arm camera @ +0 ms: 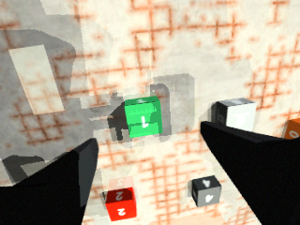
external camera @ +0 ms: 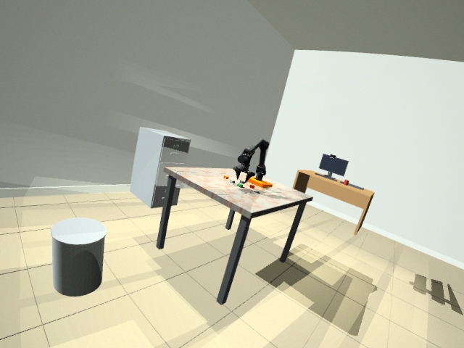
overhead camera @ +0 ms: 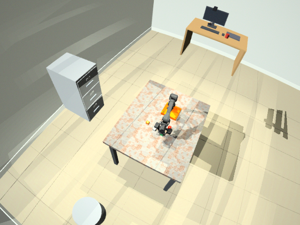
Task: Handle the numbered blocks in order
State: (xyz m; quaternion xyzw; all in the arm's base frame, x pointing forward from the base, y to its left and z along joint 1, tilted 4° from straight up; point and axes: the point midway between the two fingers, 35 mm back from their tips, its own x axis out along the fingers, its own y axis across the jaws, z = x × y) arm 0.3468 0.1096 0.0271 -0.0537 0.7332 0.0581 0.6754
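The green block lies 3 cm below my gripper tip. The rest, counted from my gripper tip: orange block: 2 cm behind, 21 cm to the right, 3 cm below; black block: 11 cm behind, 9 cm to the right, 3 cm below; red block: 12 cm behind, 3 cm to the left, 3 cm below.
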